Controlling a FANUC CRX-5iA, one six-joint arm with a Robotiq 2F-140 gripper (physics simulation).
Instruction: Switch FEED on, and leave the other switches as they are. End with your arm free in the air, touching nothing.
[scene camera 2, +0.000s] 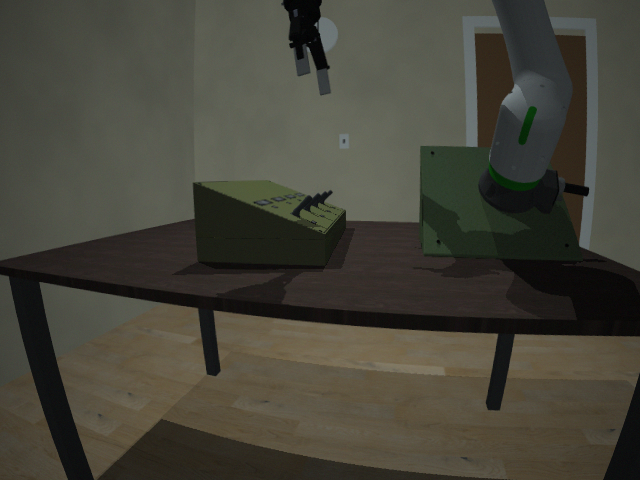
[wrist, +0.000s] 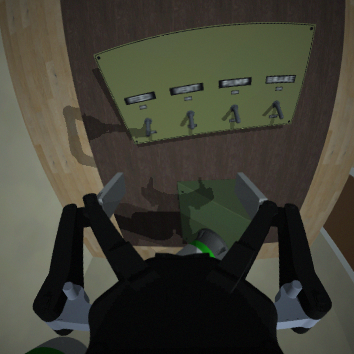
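The sloped olive switch panel stands on the table. In the wrist view its four levers stand in a row below their labels. The FEED lever is leftmost, then the VENT lever, the PUMP lever and the BRAKE lever. The FEED label is blurred. In the scene view the levers overlap and all lean alike; I cannot tell their settings surely. My gripper is open and empty, high in the air above the panel, touching nothing.
A dark green slanted box stands on the table right of the panel in the scene view. The arm's base joint is in front of it. Gripper shadow falls beside the FEED lever in the wrist view.
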